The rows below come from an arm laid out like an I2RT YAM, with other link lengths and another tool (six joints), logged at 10 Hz.
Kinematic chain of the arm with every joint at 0, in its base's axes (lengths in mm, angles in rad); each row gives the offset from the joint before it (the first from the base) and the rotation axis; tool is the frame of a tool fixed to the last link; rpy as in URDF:
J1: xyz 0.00 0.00 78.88 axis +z
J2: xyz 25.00 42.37 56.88 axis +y
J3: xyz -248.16 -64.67 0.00 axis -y
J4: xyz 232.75 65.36 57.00 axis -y
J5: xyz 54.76 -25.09 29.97 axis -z
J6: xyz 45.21 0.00 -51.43 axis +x
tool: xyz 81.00 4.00 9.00 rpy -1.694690 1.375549 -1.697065
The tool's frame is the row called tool.
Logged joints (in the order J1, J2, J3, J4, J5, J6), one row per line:
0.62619, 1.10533, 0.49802, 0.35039, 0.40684, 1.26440
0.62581, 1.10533, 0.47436, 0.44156, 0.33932, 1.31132
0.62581, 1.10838, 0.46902, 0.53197, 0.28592, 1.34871
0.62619, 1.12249, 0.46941, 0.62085, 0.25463, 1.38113
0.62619, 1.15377, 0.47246, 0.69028, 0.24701, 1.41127
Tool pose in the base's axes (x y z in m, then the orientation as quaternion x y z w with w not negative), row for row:
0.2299, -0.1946, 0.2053, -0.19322, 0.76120, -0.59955, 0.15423
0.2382, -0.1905, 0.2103, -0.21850, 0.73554, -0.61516, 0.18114
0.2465, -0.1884, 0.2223, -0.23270, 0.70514, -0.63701, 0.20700
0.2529, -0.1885, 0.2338, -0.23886, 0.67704, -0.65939, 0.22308
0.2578, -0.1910, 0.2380, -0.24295, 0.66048, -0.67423, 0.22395
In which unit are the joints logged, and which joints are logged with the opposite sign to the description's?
The joints are logged in radians. Opposite sign: J1, J6.
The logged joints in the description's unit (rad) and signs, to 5 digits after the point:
-0.62619, 1.10533, 0.49802, 0.35039, 0.40684, -1.26440
-0.62581, 1.10533, 0.47436, 0.44156, 0.33932, -1.31132
-0.62581, 1.10838, 0.46902, 0.53197, 0.28592, -1.34871
-0.62619, 1.12249, 0.46941, 0.62085, 0.25463, -1.38113
-0.62619, 1.15377, 0.47246, 0.69028, 0.24701, -1.41127

